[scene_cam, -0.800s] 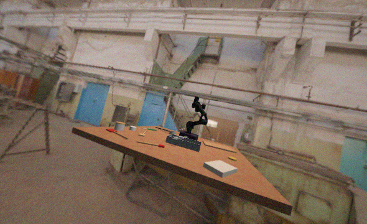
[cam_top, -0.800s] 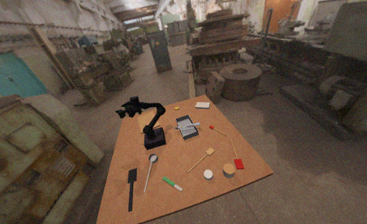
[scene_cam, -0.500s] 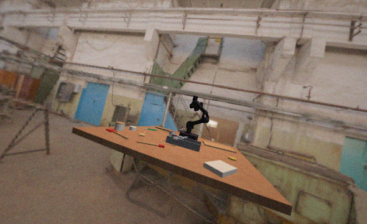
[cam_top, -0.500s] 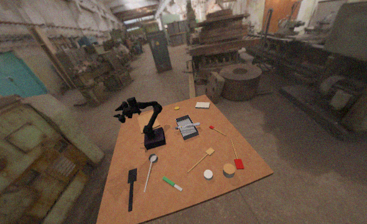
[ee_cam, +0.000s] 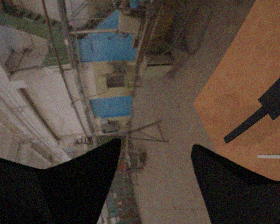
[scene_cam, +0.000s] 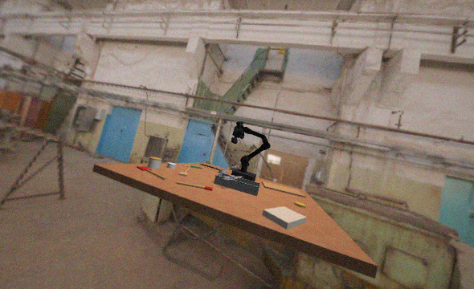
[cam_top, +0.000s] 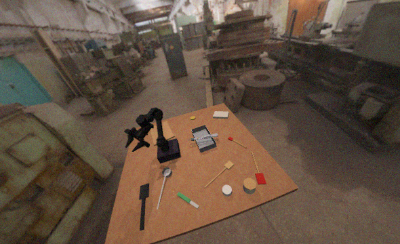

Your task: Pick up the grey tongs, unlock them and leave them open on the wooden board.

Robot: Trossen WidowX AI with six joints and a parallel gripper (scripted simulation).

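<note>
The yellow lock is 430 mm ahead of my gripper tip, 330 mm below it and 320 mm to the left of it. The rest, counted from my gripper tip: black spatula: 390 mm below, 150 mm to the right, 50 mm behind; roasting tin: 480 mm ahead, 370 mm below, 350 mm to the left; wooden board: 620 mm to the left, 390 mm below, 10 mm ahead.
</note>
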